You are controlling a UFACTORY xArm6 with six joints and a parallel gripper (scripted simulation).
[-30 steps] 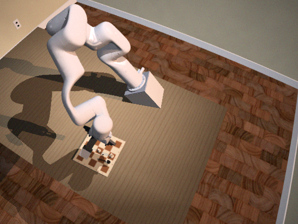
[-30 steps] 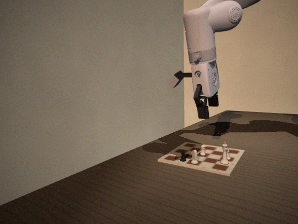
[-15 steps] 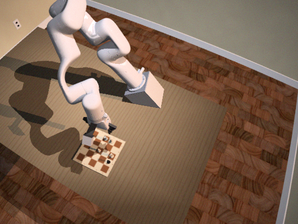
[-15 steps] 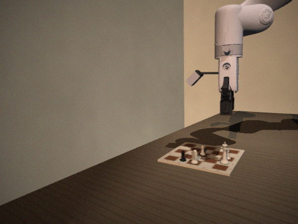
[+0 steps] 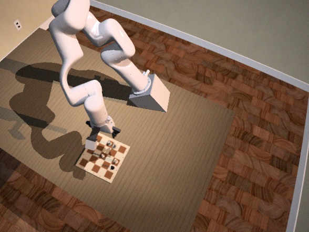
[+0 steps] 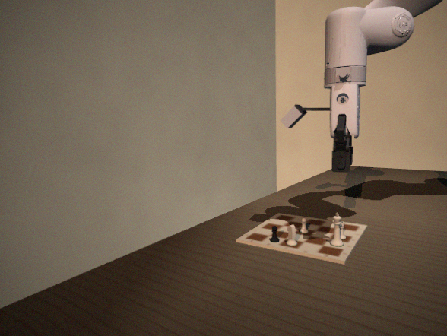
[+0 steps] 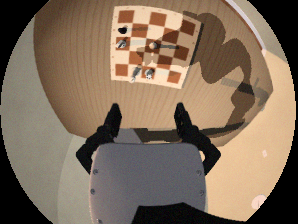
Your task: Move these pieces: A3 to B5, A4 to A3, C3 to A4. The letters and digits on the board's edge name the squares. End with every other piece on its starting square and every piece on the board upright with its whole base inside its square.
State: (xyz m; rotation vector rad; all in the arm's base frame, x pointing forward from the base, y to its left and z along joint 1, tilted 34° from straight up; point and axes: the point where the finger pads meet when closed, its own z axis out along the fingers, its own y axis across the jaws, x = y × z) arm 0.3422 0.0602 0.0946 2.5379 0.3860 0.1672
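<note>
Now: hand 4 cm to the right of the white king and 12 cm above it. The rest, counted from my hand: white pawn 8 cm ahead, 1 cm to the left, 14 cm below; then chessboard 8 cm ahead, 1 cm to the left, 16 cm below; then white rook 14 cm below.
</note>
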